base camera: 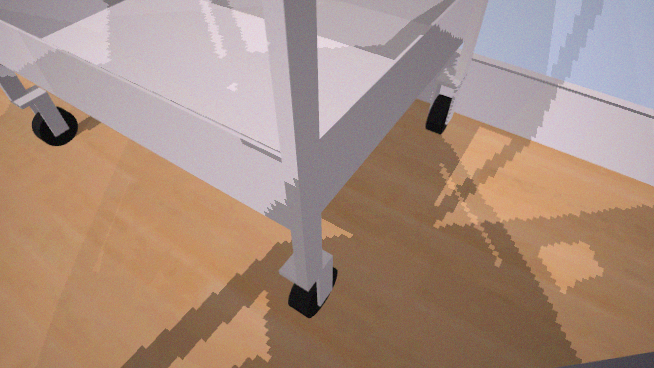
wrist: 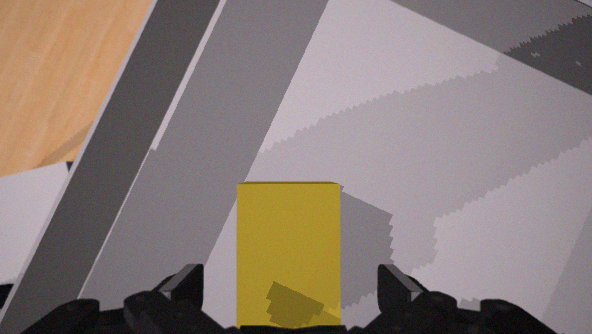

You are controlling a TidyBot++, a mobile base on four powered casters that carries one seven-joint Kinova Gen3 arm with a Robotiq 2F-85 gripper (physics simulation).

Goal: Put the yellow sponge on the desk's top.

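Places are measured from the arm's base along level axes (x ahead, y left, z up), in metres.
Where they show: gripper, fingertip midpoint: (wrist: 291, 283).
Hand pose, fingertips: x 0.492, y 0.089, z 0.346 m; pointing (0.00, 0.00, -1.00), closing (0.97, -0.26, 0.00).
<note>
After its pixels a point has its place.
The yellow sponge (wrist: 288, 235) @[y 0.105, x 0.495, z 0.311 m] is a yellow block in the lower middle of the wrist view. It is on the light grey surface of the cart, near the cart's raised side wall. My gripper (wrist: 291, 283) @[y 0.089, x 0.492, z 0.346 m] is open, with one black finger to the left of the sponge and one to the right, and gaps on both sides. The near end of the sponge is cut off by the gripper's base. The sponge and the gripper do not show in the base camera view. The desk cannot be made out in either view.
A white wheeled cart (base camera: 306, 165) @[y -0.010, x 0.241, z -0.190 m] (wrist: 200, 100) @[y 0.211, x 0.453, z 0.266 m] stands in front of the base, with a corner post, a low shelf and black casters. A white baseboard (base camera: 590, 125) @[y -0.365, x 0.424, z -0.345 m] and a pale blue panel are at the right. A wooden floor (base camera: 100, 225) @[y 0.223, x 0.375, z -0.397 m] (wrist: 45, 75) @[y 0.585, x -0.110, z -0.396 m] lies below.
</note>
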